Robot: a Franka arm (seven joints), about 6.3 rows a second.
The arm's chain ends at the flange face. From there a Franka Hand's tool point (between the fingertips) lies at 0.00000 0.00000 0.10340 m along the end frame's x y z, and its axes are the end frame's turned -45 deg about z.
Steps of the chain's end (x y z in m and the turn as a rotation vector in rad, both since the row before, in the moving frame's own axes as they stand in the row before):
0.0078, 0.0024, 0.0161, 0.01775, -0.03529, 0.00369
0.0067, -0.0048, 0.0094, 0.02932, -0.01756, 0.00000
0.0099, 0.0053, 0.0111, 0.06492, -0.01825, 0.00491
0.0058, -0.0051, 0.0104, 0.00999, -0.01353, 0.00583
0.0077, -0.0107, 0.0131, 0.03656, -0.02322, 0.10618
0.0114, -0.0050, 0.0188, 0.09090, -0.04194, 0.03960
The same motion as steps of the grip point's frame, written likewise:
0.0025, 0.0033, 0.0160, 0.03750, -0.01240, 0.00369
0.0090, -0.0021, 0.0093, 0.03315, 0.00832, 0.00000
0.0067, 0.0047, 0.0109, 0.05881, 0.03300, 0.00491
0.0075, -0.0012, 0.0104, 0.01663, -0.00250, 0.00583
0.0142, -0.0064, 0.0130, 0.04227, 0.00943, 0.10618
0.0154, -0.0051, 0.0183, 0.09393, 0.03462, 0.03960

